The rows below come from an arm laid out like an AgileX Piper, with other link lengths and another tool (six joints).
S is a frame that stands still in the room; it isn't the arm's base.
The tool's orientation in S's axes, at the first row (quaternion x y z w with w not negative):
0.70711, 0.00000, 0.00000, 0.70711
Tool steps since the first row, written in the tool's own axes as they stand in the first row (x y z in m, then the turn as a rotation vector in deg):
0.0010, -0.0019, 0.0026, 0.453, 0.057, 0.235
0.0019, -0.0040, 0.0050, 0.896, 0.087, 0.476
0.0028, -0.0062, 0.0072, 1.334, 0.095, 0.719
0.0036, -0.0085, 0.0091, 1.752, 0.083, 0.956
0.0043, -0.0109, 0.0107, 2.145, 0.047, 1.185
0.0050, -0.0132, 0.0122, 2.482, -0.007, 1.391
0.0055, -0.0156, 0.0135, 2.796, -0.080, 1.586
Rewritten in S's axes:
0.0010, -0.0026, -0.0019, 0.453, -0.235, 0.057
0.0019, -0.0050, -0.0040, 0.896, -0.476, 0.087
0.0028, -0.0072, -0.0062, 1.334, -0.719, 0.095
0.0036, -0.0091, -0.0085, 1.752, -0.956, 0.083
0.0043, -0.0107, -0.0109, 2.145, -1.185, 0.047
0.0050, -0.0122, -0.0132, 2.482, -1.391, -0.007
0.0055, -0.0135, -0.0156, 2.796, -1.586, -0.080

